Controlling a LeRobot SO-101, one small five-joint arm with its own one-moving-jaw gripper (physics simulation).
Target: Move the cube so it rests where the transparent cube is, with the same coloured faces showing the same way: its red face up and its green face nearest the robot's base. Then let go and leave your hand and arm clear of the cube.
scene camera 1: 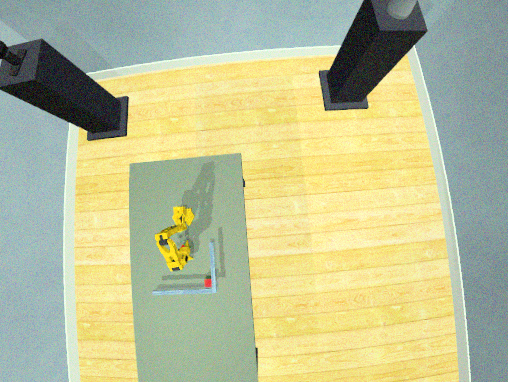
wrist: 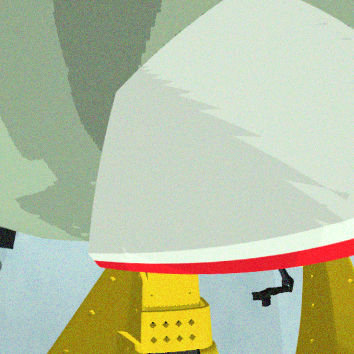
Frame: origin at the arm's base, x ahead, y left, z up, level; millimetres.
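Where they show: hand at its tool point: [scene camera 1: 186, 241] [wrist: 151, 235]; arm's base at its link origin: [scene camera 1: 184, 220].
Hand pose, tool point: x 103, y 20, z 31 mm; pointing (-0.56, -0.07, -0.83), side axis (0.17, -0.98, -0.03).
Things, the pixels of their centre, and the offset from my tool point. "spot": a spot on its surface instead. Level surfaces: height alone.
- transparent cube at the middle of its body: [scene camera 1: 209, 281] dx +209, dy +101, dz -11 mm
- blue rail at a spot on its surface: [scene camera 1: 213, 260] spot: dx +97, dy +138, dz +28 mm
- grey-green table at its surface level: dz -31 mm
The cube [wrist: 200, 180] fills much of the wrist view, very near the camera, showing a large white face and a thin strip of its red face; a small red bit of the cube [scene camera 1: 183, 246] shows beside the gripper in the scene view. My gripper [scene camera 1: 188, 252] [wrist: 220, 265] is open: its jaws stand wide apart low in the wrist view, their tips hidden behind the cube. They do not plainly press on the cube's sides. The transparent cube [scene camera 1: 208, 283], red on top with a dark green edge, sits inside the corner of the blue rails, apart from the gripper.
One blue rail [scene camera 1: 213, 260] runs along the right of the transparent cube, and another blue rail [scene camera 1: 175, 292] runs below it in the scene view. The arm's base [scene camera 1: 182, 215] stands on the grey-green table [scene camera 1: 190, 335]. Yellow arm parts [wrist: 172, 320] show between the jaws.
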